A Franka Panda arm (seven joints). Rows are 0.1 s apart.
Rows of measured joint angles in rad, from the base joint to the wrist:
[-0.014 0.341 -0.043 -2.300 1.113 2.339 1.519]
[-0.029 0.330 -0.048 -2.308 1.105 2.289 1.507]
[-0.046 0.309 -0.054 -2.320 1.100 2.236 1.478]
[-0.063 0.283 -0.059 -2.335 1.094 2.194 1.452]
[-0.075 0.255 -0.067 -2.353 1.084 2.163 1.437]
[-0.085 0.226 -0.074 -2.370 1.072 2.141 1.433]
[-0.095 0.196 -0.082 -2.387 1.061 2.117 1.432]
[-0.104 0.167 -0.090 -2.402 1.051 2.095 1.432]
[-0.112 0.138 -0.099 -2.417 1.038 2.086 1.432]
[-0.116 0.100 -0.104 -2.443 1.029 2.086 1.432]
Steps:
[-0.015 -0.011 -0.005 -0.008 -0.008 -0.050 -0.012]
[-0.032 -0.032 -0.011 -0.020 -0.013 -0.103 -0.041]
[-0.049 -0.058 -0.016 -0.035 -0.019 -0.145 -0.067]
[-0.061 -0.086 -0.024 -0.053 -0.029 -0.176 -0.082]
[-0.071 -0.115 -0.031 -0.070 -0.041 -0.198 -0.086]
[-0.081 -0.145 -0.039 -0.087 -0.052 -0.222 -0.087]
[-0.090 -0.174 -0.047 -0.102 -0.062 -0.244 -0.087]
[-0.098 -0.203 -0.056 -0.117 -0.075 -0.253 -0.087]
[-0.102 -0.241 -0.061 -0.143 -0.084 -0.253 -0.087]

